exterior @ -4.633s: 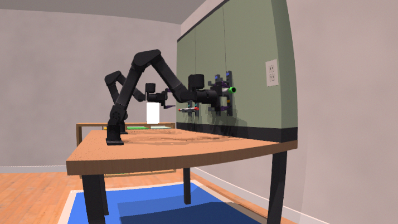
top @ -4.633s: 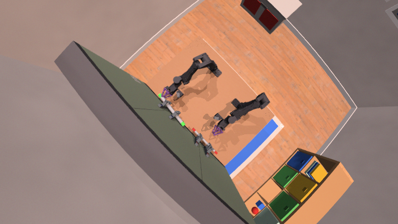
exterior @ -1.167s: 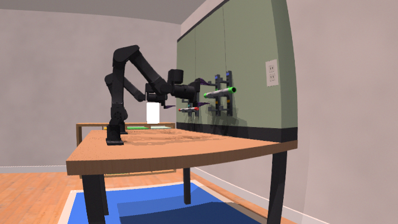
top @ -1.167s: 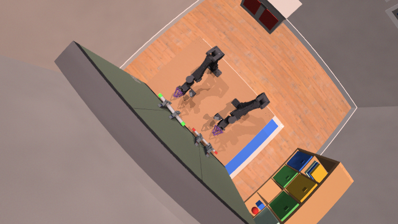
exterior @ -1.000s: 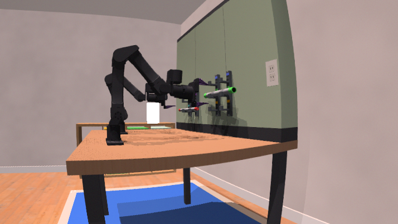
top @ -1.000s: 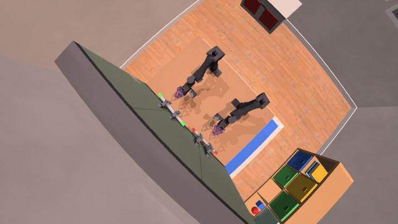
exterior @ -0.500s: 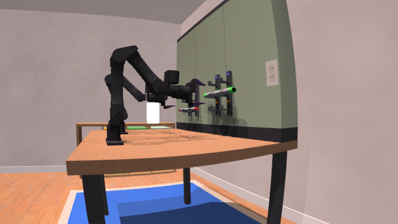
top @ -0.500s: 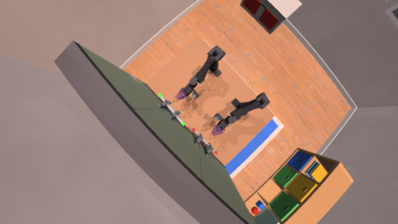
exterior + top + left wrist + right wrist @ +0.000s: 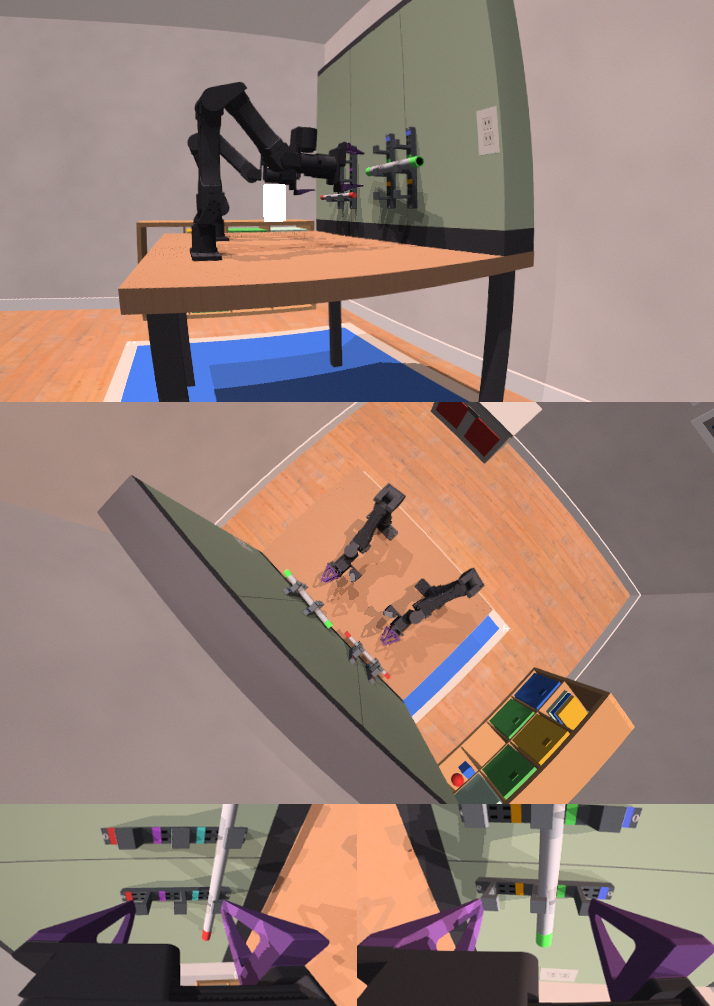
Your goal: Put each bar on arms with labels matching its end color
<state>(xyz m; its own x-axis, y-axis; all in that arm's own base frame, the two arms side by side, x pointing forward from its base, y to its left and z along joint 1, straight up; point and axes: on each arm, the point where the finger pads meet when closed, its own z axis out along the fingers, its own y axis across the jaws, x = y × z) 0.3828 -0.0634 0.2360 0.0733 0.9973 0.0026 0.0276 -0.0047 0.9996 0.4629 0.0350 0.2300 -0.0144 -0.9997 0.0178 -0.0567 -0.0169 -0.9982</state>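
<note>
Now: left hand 10 cm short of the red-ended bar, 3 cm to the right of it and 7 cm above it. From my left hand the other things lie so: black strip 19 cm ahead, 19 cm to the right, 21 cm below; green wall panel 25 cm ahead, 18 cm to the right, 19 cm above; green-ended bar 17 cm ahead, 36 cm to the right, 1 cm above.
</note>
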